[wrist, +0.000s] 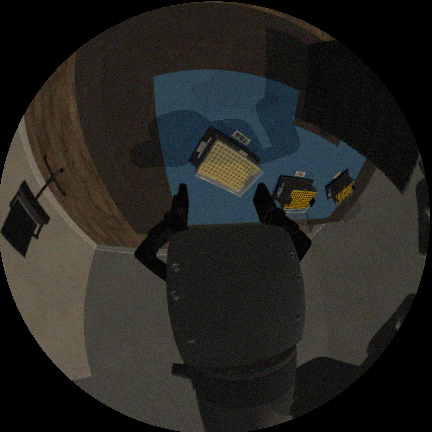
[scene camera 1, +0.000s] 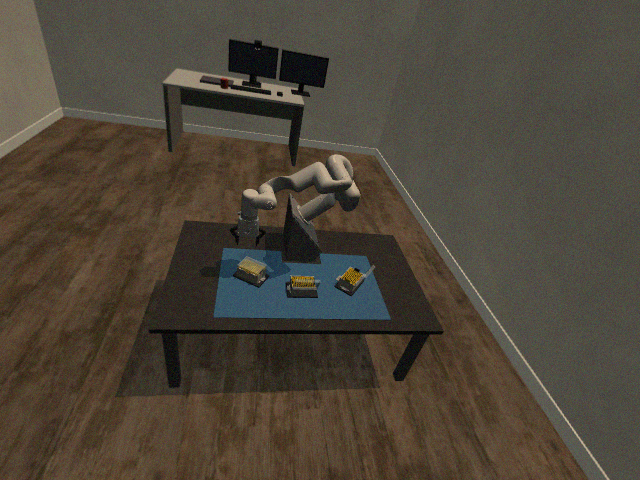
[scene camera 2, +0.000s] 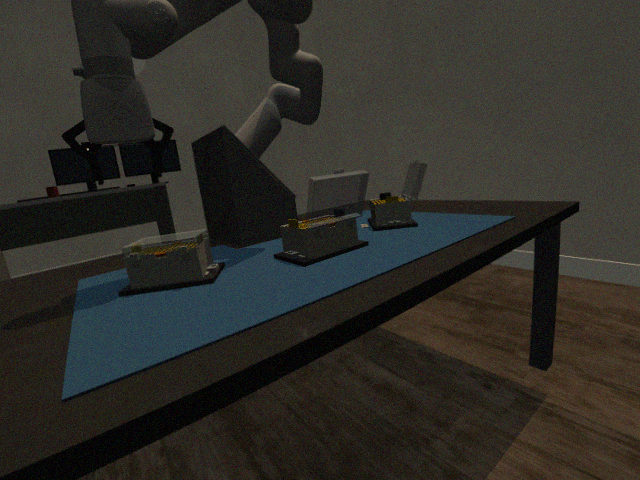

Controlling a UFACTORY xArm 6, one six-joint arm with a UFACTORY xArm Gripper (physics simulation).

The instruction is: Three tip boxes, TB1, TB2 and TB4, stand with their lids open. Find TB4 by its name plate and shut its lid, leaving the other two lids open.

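Pixels of known places: gripper, fingertip midpoint: (wrist: 222, 190) (scene camera 1: 247, 243) (scene camera 2: 130, 180); arm's base, origin of the base link: (scene camera 1: 302, 215) (scene camera 2: 233, 163).
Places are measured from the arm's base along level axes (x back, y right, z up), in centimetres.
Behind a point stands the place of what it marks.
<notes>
TB4 (scene camera 1: 251, 271) {z -13.2, x -37.0, y 23.4 cm} (scene camera 2: 168, 268) {z -17.3, x -36.6, y 24.7 cm} (wrist: 229, 167) {z -12.9, x -31.3, y 24.0 cm} stands at the left of the mat in scene camera 1. Its clear lid lies shut flat over the yellow tips. Its small name plate (wrist: 241, 137) {z -20.4, x -26.4, y 20.7 cm} shows upside down in the wrist view. The middle box (scene camera 1: 302, 285) {z -9.6, x -47.0, y -1.6 cm} (scene camera 2: 323, 240) {z -17.4, x -43.6, y -0.8 cm} (wrist: 295, 192) has its clear lid (scene camera 2: 338, 191) {z -8.9, x -47.2, y -2.8 cm} standing open. The right box (scene camera 1: 352, 280) (scene camera 2: 391, 212) {z -16.9, x -35.2, y -25.4 cm} (wrist: 341, 187) {z -15.2, x -28.7, y -25.7 cm} also has its lid (scene camera 1: 369, 271) {z -6.3, x -35.2, y -35.7 cm} (scene camera 2: 415, 179) {z -10.2, x -33.8, y -35.9 cm} up. I cannot read which is TB1 or TB2. My gripper (scene camera 1: 247, 243) {z -2.5, x -29.2, y 27.2 cm} (scene camera 2: 128, 180) {z -2.5, x -29.2, y 27.2 cm} (wrist: 222, 190) {z -2.5, x -29.2, y 27.2 cm} is open and empty, above and behind TB4, apart from it.
The blue mat (scene camera 1: 258, 304) {z -20.6, x -51.5, y 17.9 cm} (scene camera 2: 289, 289) {z -20.6, x -52.9, y 11.0 cm} (wrist: 210, 87) {z -20.6, x -15.4, y 29.3 cm} lies on the dark table (scene camera 1: 191, 320) {z -20.9, x -64.0, y 45.4 cm}. The grey wedge-shaped arm mount (scene camera 1: 299, 237) {z -4.5, x -15.4, y 0.8 cm} (scene camera 2: 237, 196) {z -8.6, x -15.9, y 5.1 cm} stands behind the mat. A desk (scene camera 1: 196, 90) with two monitors is far behind.
</notes>
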